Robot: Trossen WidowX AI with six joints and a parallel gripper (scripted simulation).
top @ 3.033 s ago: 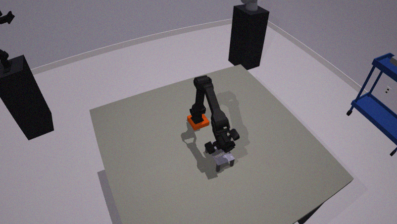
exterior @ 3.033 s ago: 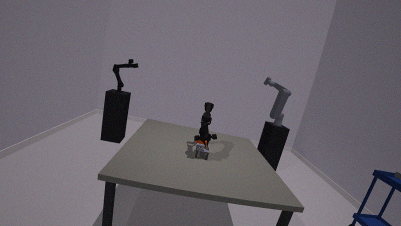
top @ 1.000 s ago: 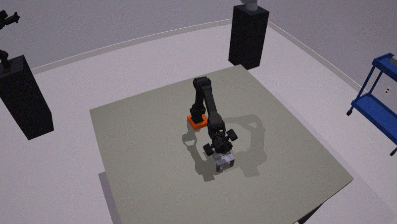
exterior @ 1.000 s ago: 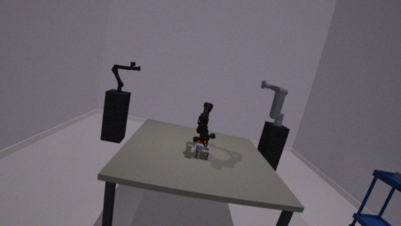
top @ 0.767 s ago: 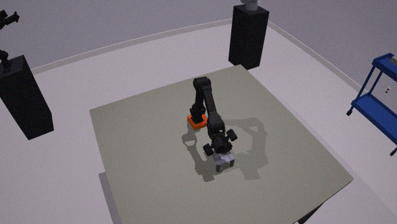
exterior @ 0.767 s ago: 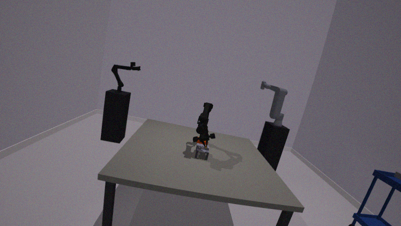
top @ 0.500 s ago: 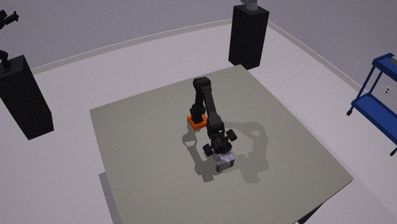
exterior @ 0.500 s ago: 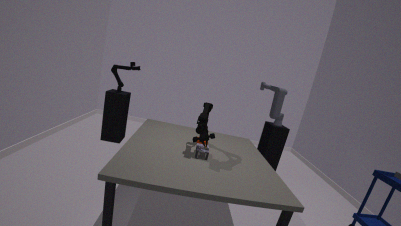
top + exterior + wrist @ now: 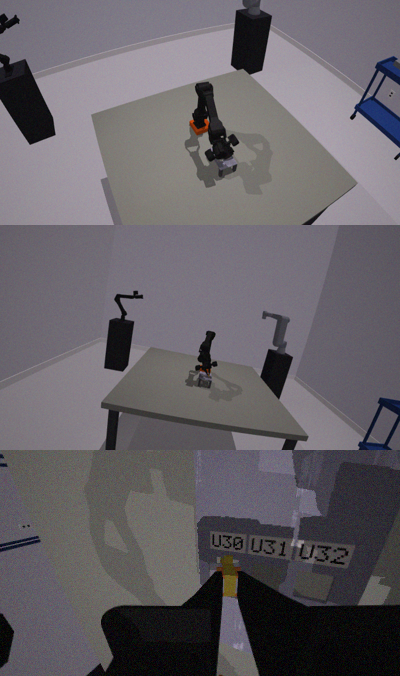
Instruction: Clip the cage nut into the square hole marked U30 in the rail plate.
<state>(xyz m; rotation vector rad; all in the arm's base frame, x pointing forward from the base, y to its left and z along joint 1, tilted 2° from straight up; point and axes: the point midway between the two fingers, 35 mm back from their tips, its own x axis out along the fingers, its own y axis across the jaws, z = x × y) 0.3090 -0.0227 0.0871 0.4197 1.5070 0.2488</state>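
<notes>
My gripper tip is 10 mm above the cage nut.
</notes>
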